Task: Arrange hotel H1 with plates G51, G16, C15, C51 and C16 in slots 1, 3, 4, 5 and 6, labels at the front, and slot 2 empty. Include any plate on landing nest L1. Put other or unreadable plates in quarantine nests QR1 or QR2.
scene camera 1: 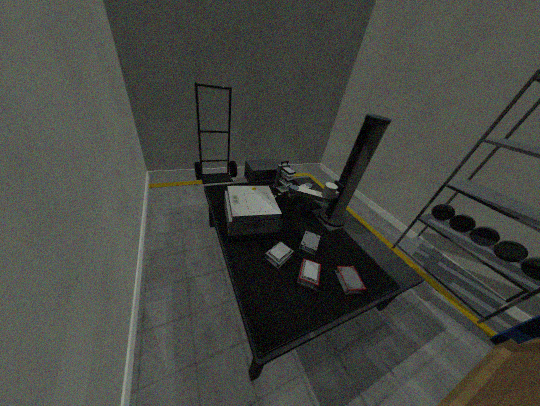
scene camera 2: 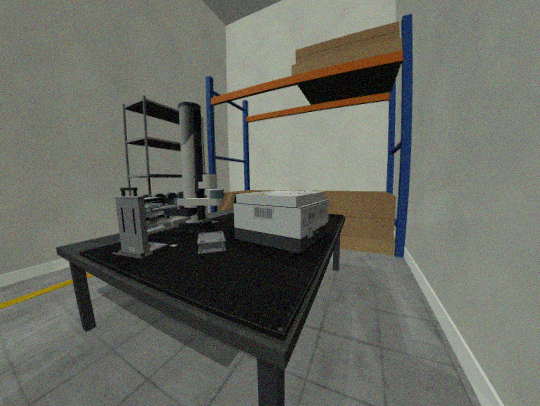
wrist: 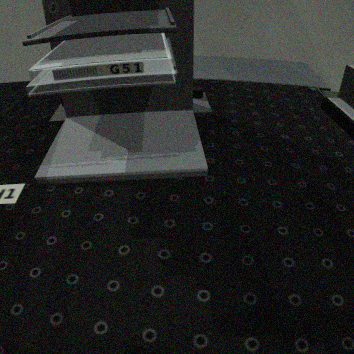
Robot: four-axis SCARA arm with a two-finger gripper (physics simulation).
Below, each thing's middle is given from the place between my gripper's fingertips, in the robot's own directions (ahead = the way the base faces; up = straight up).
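Rack base (wrist: 154, 144): 6 cm ahead of my hand, 12 cm to the right of it, 10 cm below it.
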